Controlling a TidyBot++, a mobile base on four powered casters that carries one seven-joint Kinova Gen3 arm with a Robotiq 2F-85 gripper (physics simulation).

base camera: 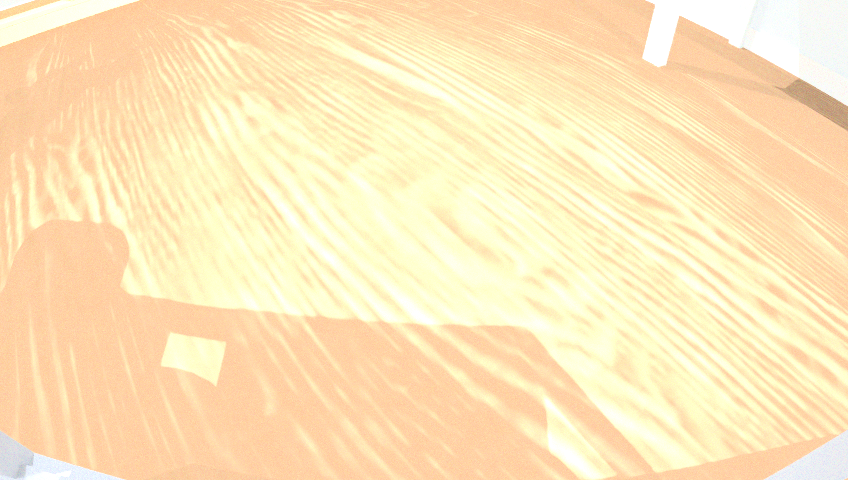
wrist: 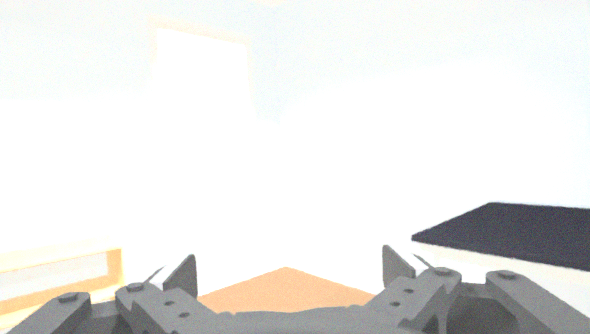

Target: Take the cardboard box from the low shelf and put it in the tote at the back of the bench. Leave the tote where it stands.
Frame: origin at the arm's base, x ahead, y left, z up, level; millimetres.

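Seen in the pictures: gripper, fingertip midpoint: (wrist: 290, 269).
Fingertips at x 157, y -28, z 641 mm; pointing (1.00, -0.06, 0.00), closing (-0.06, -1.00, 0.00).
Note:
A point is followed by its place in that frame.
My gripper (wrist: 290, 269) @(x 157, y -28, z 641 mm) is open, its two fingers wide apart at the bottom of the wrist view, with no object between them. A bench (wrist: 525, 230) @(x 1121, y -953, z 365 mm) with a dark top and a white side shows at the right of the wrist view, some way ahead of the gripper. Part of its top is cut off by the view's right edge. The cardboard box, the low shelf and the tote do not show in either view.
A white leg (base camera: 661, 35) @(x 1150, y -594, z -311 mm) stands on the wooden floor (base camera: 416, 178) @(x 573, y -8, z -397 mm) at the upper right of the base view. A light wooden frame-like piece (wrist: 115, 267) @(x 2052, y 919, z 43 mm) is at the lower left of the wrist view. Pale walls meet in a corner ahead.

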